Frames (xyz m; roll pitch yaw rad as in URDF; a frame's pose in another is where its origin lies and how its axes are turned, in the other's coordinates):
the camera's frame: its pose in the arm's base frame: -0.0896 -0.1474 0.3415 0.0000 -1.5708 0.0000
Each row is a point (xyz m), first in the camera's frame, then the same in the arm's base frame.
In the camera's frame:
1: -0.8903 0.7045 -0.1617
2: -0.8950 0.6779 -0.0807
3: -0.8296 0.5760 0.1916
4: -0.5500 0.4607 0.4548
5: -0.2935 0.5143 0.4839
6: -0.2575 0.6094 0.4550
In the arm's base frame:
1: 0.0721 0.5571 -0.5488
2: -0.0089 0.5305 -0.5535
3: -0.2812 0.4286 -0.4881
4: -0.5444 0.3133 -0.2085
5: -0.5735 0.3669 0.0480
6: -0.5446 0.4620 0.0840

